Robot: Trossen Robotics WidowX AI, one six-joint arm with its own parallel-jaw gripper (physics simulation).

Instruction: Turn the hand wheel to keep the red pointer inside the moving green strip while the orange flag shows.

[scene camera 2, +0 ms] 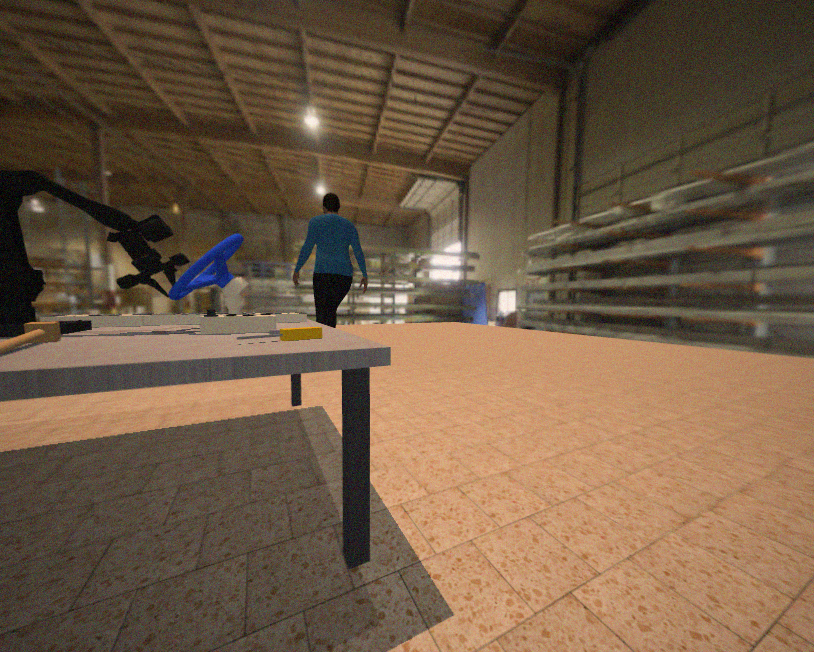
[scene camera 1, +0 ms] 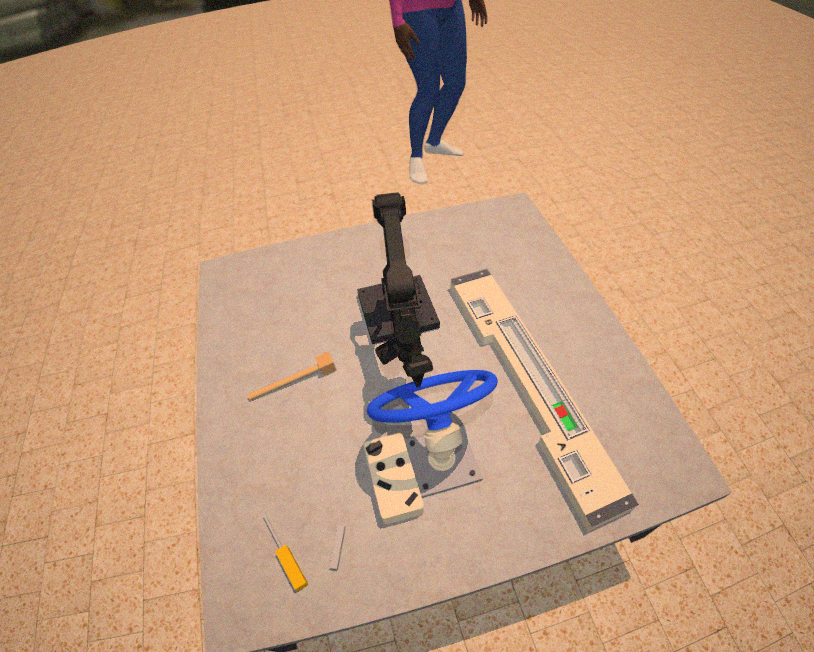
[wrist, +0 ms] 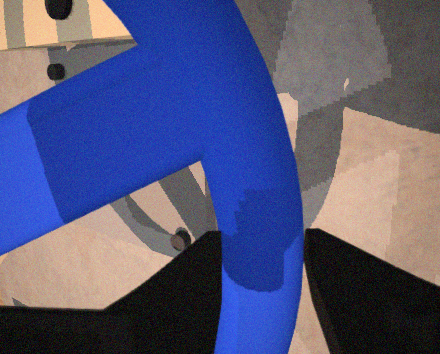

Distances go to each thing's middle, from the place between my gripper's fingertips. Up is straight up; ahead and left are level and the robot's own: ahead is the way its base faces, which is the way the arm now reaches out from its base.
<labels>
Right now the blue hand wheel (scene camera 1: 437, 415) is 100 mm ahead of my hand and 100 mm above it. The rest, counted from my hand: wooden mallet (scene camera 1: 325, 363): 210 mm behind, 310 mm to the right, 90 mm below; then beige box (scene camera 1: 393, 501): 180 mm ahead, 130 mm to the right, 90 mm below.
</labels>
